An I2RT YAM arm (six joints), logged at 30 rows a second.
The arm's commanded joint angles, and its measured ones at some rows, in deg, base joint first. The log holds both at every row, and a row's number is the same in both.
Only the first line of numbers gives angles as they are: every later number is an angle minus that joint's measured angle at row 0.
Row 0, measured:
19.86, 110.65, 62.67, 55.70, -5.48, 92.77
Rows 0 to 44, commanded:
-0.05, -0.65, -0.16, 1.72, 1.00, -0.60
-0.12, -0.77, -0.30, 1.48, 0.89, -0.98
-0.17, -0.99, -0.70, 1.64, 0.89, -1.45
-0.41, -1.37, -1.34, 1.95, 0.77, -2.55
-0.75, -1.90, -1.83, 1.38, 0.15, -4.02
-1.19, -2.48, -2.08, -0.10, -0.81, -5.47
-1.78, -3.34, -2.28, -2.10, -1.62, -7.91
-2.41, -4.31, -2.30, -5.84, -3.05, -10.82
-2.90, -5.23, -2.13, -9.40, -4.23, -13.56
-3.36, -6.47, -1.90, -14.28, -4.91, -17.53
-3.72, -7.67, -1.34, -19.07, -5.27, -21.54
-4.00, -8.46, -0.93, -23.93, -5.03, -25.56
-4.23, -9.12, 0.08, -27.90, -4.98, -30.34
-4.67, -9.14, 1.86, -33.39, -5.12, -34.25
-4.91, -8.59, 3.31, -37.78, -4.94, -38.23
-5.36, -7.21, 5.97, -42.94, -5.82, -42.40
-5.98, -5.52, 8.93, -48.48, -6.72, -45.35
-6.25, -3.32, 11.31, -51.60, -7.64, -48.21
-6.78, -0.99, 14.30, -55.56, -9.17, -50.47
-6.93, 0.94, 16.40, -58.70, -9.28, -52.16
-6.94, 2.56, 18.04, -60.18, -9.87, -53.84
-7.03, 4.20, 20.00, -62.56, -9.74, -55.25
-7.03, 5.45, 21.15, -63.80, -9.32, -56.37
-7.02, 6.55, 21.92, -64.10, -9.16, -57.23
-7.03, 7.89, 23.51, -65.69, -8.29, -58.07
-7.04, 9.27, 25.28, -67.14, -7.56, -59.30
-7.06, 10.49, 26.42, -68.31, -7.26, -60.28
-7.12, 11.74, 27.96, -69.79, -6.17, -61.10
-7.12, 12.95, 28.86, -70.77, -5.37, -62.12
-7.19, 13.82, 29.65, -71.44, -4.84, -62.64
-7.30, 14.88, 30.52, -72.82, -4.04, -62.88
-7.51, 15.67, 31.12, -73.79, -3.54, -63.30
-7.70, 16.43, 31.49, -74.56, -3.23, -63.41
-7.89, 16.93, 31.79, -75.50, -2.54, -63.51
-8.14, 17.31, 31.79, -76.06, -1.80, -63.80
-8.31, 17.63, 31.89, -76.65, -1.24, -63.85
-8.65, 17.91, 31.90, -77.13, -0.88, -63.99
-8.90, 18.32, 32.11, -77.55, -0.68, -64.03
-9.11, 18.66, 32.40, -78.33, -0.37, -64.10
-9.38, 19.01, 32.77, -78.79, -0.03, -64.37
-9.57, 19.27, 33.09, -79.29, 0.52, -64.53
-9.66, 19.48, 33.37, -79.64, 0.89, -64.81
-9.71, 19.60, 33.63, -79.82, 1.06, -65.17
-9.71, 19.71, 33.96, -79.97, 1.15, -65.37
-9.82, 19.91, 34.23, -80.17, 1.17, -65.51
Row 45, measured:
-9.47, 18.84, 34.15, -72.85, -2.95, -64.24
